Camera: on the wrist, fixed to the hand. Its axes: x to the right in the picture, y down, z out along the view.
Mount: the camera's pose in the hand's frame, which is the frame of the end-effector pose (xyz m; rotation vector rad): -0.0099 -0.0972 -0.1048 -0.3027 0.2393 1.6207
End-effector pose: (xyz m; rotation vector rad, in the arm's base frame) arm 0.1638 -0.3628 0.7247 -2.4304 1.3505 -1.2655
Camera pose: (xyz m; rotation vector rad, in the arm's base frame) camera 0.1529 -0.2655 0.8293 -0.5065 2.6362 -0.7723
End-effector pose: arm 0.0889 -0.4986 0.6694 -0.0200 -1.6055 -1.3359
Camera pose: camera 0.1077 -0.6088 0.5799 -1.0548 -0.6707 -0.2151
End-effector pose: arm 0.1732 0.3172 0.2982 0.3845 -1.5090 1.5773
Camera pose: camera 0.2886 0.3956 0.3309 1.3874 1.6816 -2.0554
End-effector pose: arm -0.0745 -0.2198 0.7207 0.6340 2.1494 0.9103
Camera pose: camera -0.1634 -0.3309 0.7037 -2.0398 -1.1213 -1.8919
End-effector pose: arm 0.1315 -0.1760 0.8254 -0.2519 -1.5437 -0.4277
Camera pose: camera 0.1862 -0.3065 0.8027 -1.4594 -0.6432 0.5944
